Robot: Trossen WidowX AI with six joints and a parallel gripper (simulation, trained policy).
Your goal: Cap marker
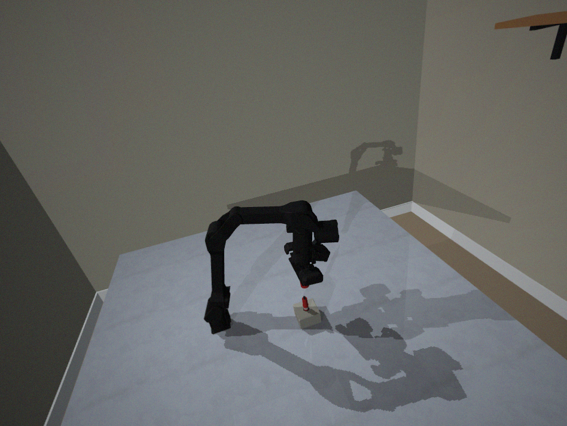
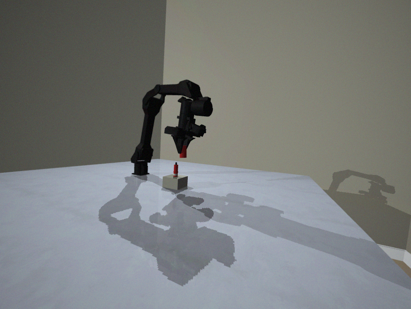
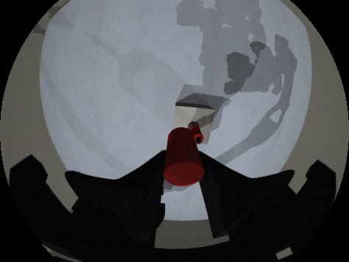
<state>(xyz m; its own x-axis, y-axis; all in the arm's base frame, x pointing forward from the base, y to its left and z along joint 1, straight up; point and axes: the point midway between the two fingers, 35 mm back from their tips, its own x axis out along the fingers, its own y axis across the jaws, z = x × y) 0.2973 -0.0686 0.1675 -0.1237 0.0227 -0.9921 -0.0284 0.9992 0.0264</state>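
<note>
My gripper tip is now 6 cm above the red marker, 3 cm to the left of it and 1 cm past it. From my gripper tip the other things lie so: red cap: 1 cm ahead, 1 cm above; then beige holder block: 11 cm below, 3 cm to the right, 1 cm behind.
</note>
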